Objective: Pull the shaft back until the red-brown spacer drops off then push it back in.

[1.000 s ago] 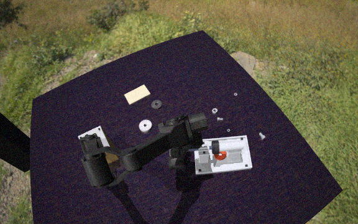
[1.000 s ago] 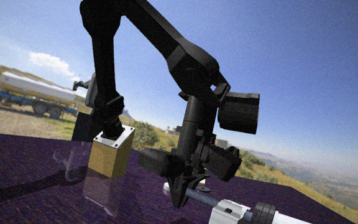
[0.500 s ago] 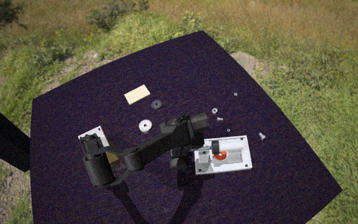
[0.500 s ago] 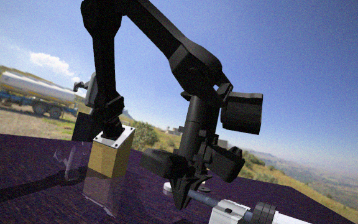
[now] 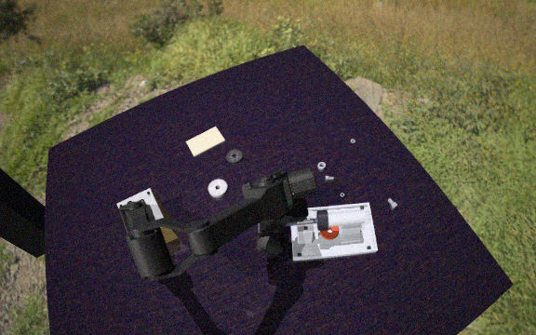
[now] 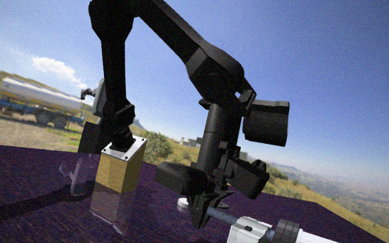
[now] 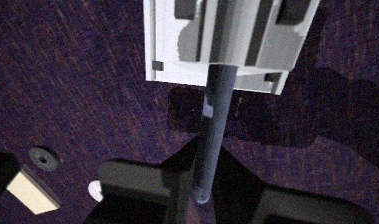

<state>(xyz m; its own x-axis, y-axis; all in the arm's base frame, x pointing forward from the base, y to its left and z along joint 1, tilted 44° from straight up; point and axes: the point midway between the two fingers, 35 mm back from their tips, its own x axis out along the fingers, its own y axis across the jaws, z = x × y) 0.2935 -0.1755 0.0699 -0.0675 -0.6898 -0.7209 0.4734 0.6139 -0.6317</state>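
The shaft lies 6 cm ahead of my gripper tip, 4 cm above it and 3 cm to the right of it. From my gripper tip the other things lie so: orange-red spacer 14 cm ahead, 7 cm to the right, 3 cm below; then small screw 35 cm ahead, 11 cm to the right, 4 cm below; then cream card 43 cm to the left, 4 cm below, 2 cm behind.
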